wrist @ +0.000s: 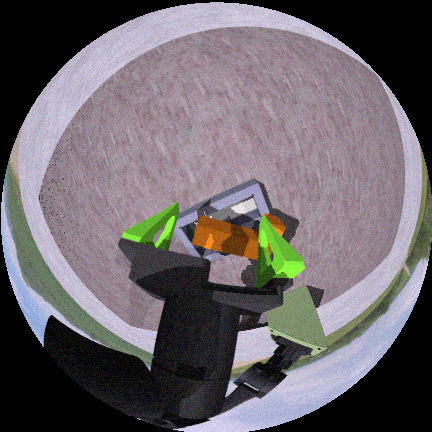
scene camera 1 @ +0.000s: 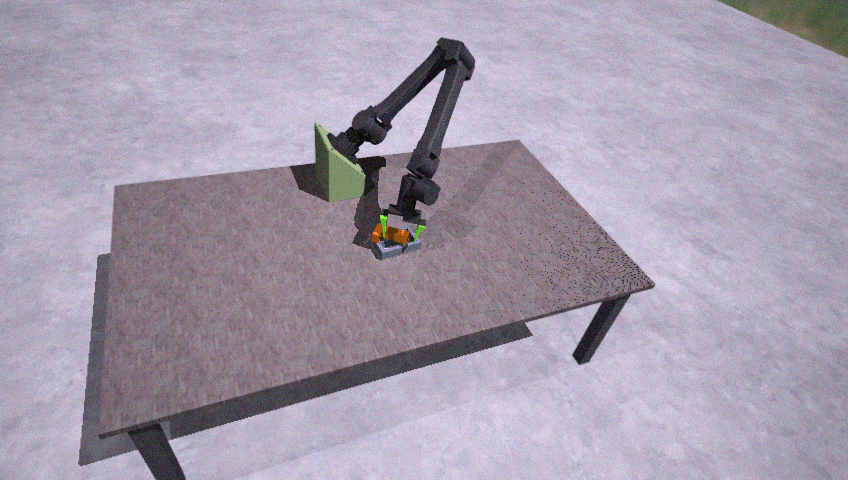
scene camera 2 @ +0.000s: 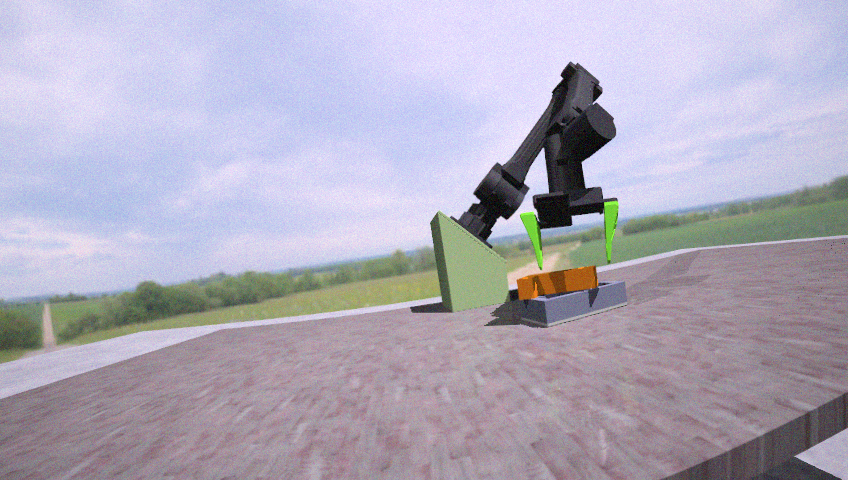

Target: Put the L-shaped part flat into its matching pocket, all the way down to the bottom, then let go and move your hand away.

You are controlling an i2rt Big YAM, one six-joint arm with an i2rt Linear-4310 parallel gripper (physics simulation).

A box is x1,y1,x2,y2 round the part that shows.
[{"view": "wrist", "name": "my gripper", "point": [219,212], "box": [117,202,303,378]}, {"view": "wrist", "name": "orange L-shaped part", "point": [212,233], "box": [192,212,284,258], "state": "on a grey pocket block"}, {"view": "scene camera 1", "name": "my gripper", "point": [398,239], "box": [380,192,425,242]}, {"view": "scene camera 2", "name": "my gripper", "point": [574,266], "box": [520,160,618,269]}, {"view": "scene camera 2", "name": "orange L-shaped part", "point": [529,287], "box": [517,265,597,299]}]
